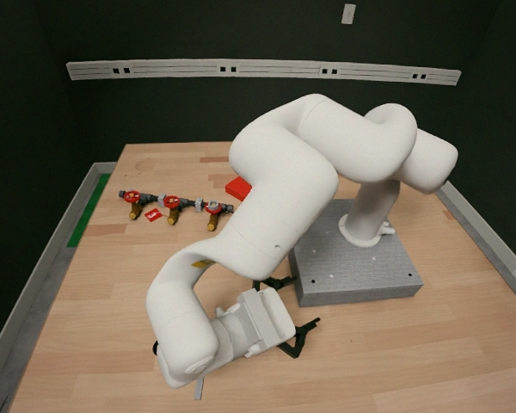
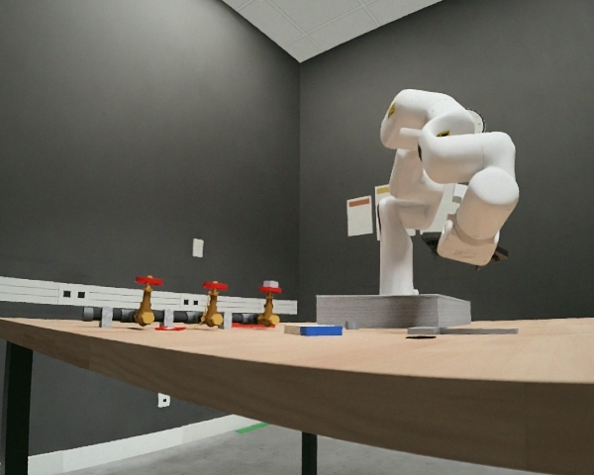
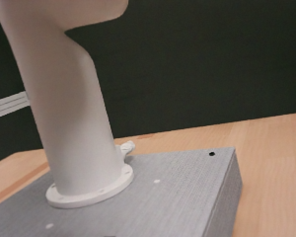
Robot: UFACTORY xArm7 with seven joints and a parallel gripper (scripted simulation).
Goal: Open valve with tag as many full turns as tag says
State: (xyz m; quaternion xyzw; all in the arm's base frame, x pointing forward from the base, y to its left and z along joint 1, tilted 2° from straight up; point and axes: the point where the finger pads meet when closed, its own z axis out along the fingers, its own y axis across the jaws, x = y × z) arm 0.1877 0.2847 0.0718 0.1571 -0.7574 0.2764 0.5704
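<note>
Now: hand 310 mm short of the blue box, 140 mm above it and 120 mm to the left of it. Round my hand: red block: 490 mm to the right, 180 mm ahead, 130 mm below; then grey cap: 310 mm to the right, 250 mm ahead, 50 mm below; then grey paddle: 200 mm ahead, 140 mm below, 80 mm to the left.
</note>
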